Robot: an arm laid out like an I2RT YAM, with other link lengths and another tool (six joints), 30 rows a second.
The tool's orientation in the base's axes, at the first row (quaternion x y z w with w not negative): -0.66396, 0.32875, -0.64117, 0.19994
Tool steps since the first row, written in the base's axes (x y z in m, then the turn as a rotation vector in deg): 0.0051, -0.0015, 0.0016, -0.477, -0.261, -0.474; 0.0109, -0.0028, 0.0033, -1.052, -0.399, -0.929; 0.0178, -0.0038, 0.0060, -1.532, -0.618, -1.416; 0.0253, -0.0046, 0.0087, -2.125, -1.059, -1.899; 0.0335, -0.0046, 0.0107, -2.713, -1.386, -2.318; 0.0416, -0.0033, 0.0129, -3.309, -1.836, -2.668; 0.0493, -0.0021, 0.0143, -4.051, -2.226, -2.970; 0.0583, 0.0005, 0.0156, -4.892, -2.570, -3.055
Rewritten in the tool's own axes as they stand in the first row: 0.0020, -0.0010, 0.0051, -0.142, 0.595, -0.382; 0.0039, -0.0023, 0.0108, -0.352, 1.109, -0.881; 0.0063, -0.0047, 0.0175, -0.532, 1.684, -1.271; 0.0085, -0.0073, 0.0247, -0.552, 2.433, -1.738; 0.0096, -0.0101, 0.0326, -0.604, 3.057, -2.223; 0.0100, -0.0140, 0.0401, -0.522, 3.722, -2.705; 0.0099, -0.0172, 0.0474, -0.440, 4.337, -3.344; 0.0086, -0.0216, 0.0557, -0.231, 4.789, -4.108
